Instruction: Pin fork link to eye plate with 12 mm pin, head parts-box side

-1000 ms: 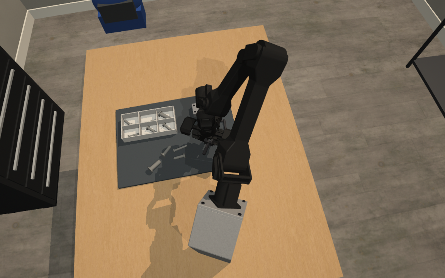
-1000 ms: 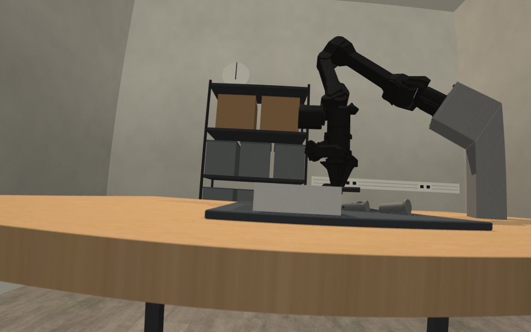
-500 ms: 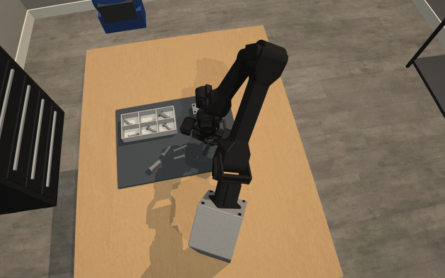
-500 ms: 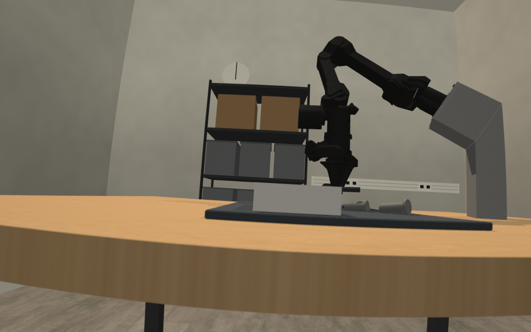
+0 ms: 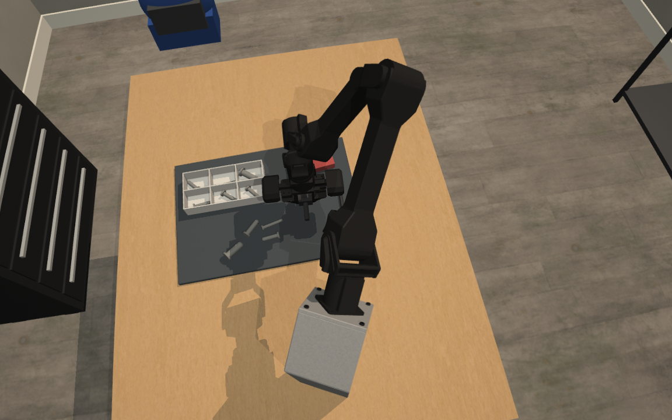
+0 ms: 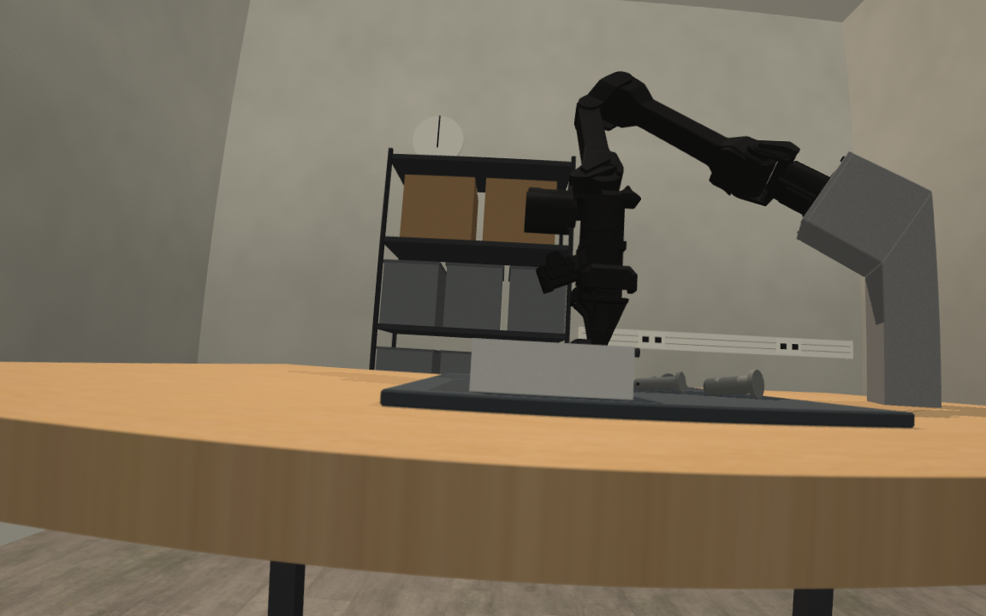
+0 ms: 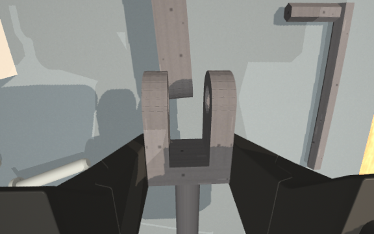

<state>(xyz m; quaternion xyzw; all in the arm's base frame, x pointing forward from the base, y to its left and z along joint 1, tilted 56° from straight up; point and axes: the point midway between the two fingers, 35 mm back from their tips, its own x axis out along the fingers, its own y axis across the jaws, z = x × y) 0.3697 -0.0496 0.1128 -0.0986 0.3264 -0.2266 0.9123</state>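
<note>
The grey eye plate is 60 mm below my hand, 40 mm ahead of it and 20 mm to the right of it. Round my hand: long strip (90 mm to the right, 60 mm below); long thin pin (100 mm to the left, 60 mm below, 10 mm ahead); dark mat (80 mm to the left, 70 mm below, 70 mm ahead).
</note>
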